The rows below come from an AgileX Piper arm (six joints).
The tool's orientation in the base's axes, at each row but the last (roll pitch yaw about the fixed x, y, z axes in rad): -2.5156, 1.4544, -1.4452; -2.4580, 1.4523, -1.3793; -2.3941, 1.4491, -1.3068; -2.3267, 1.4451, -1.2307; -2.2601, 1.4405, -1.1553; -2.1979, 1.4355, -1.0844; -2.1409, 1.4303, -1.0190; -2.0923, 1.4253, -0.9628; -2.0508, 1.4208, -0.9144
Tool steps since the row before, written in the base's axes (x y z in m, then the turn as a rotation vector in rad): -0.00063, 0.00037, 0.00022, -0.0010, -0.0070, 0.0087; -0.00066, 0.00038, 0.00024, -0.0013, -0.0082, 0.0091; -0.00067, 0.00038, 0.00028, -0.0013, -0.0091, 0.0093; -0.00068, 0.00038, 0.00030, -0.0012, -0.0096, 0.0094; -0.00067, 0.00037, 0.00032, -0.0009, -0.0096, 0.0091; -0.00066, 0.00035, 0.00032, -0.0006, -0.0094, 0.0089; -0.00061, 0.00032, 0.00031, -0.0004, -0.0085, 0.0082; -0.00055, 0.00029, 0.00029, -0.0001, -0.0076, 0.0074; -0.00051, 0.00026, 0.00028, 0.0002, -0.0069, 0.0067
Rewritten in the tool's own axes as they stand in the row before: -0.00027, 0.00071, 0.00000, -0.0078, -0.0030, -0.0074; -0.00030, 0.00074, 0.00000, -0.0081, -0.0034, -0.0086; -0.00034, 0.00074, 0.00000, -0.0082, -0.0038, -0.0094; -0.00037, 0.00075, 0.00000, -0.0082, -0.0041, -0.0098; -0.00040, 0.00073, 0.00000, -0.0079, -0.0044, -0.0097; -0.00040, 0.00071, -0.00001, -0.0077, -0.0045, -0.0094; -0.00039, 0.00065, 0.00000, -0.0071, -0.0042, -0.0084; -0.00037, 0.00058, 0.00000, -0.0064, -0.0040, -0.0074; -0.00035, 0.00053, 0.00000, -0.0058, -0.0039, -0.0066
